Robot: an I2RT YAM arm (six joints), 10 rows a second.
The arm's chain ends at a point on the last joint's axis. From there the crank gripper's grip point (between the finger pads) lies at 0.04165 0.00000 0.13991 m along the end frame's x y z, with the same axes.
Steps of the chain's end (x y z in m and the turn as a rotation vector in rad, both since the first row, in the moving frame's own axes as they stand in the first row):
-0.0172 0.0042 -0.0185 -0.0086 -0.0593 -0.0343
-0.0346 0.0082 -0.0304 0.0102 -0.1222 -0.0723
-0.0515 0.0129 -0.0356 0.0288 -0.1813 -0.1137
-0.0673 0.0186 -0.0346 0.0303 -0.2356 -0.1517
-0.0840 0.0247 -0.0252 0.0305 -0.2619 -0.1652
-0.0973 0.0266 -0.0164 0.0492 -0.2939 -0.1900
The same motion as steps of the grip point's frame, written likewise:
-0.0256 0.0041 -0.0163 -0.0086 -0.0593 -0.0343
-0.0521 0.0044 -0.0264 0.0102 -0.1222 -0.0723
-0.0778 0.0055 -0.0305 0.0288 -0.1813 -0.1137
-0.1018 0.0105 -0.0289 0.0303 -0.2356 -0.1517
-0.1224 0.0166 -0.0194 0.0305 -0.2619 -0.1652
-0.1407 0.0157 -0.0108 0.0492 -0.2939 -0.1900

